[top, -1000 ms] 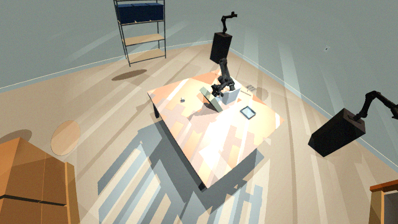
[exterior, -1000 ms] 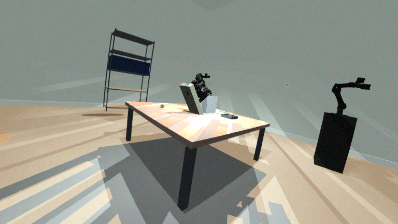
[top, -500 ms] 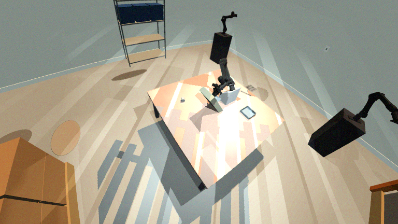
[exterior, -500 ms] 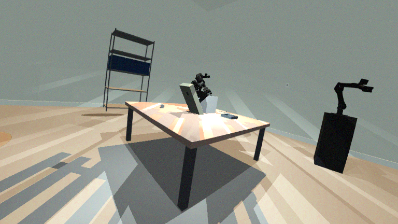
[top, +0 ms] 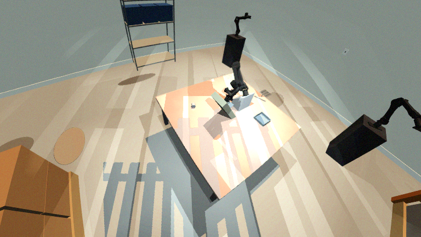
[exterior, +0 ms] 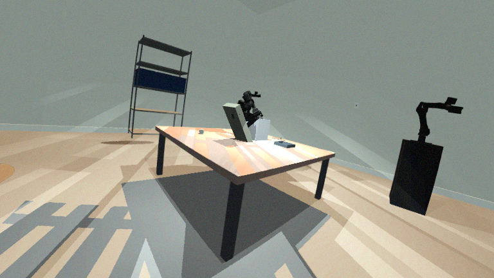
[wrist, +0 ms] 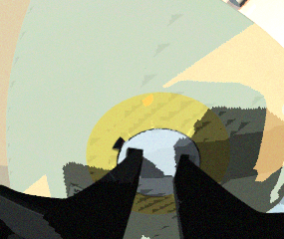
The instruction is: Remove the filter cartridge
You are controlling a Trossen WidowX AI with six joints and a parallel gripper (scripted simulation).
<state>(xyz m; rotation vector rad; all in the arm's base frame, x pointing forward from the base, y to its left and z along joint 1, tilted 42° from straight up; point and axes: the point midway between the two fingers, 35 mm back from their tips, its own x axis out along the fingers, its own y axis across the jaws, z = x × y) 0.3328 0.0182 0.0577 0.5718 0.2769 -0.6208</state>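
My gripper tip is 10 mm short of the round grey filter cartridge and 10 mm above it. Round my gripper tip: service panel 80 mm below, 40 mm behind; then dark tray 400 mm behind, 310 mm to the left, 230 mm below.
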